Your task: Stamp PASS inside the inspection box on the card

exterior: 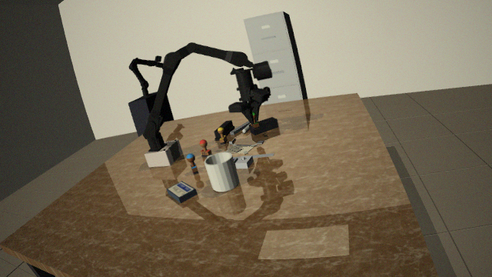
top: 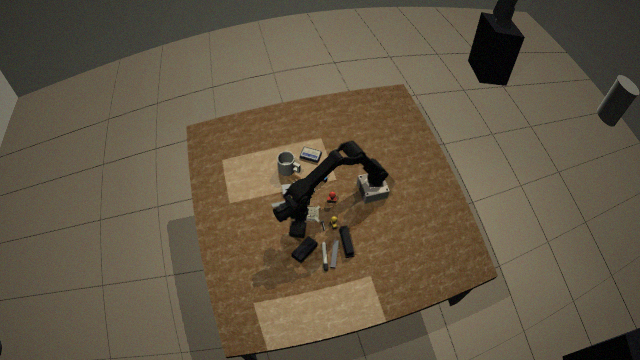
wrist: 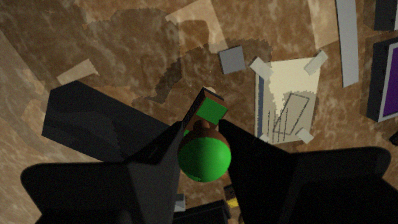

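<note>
My gripper tip is 230 mm to the left of the purple ink pad, 60 mm above it and 30 mm past it. The rest, counted from my gripper tip: card (90 mm to the right, 70 mm below, 30 mm behind); yellow stamp (140 mm behind, 50 mm below, 30 mm to the right); marker (140 mm to the left, 90 mm behind, 60 mm below).
</note>
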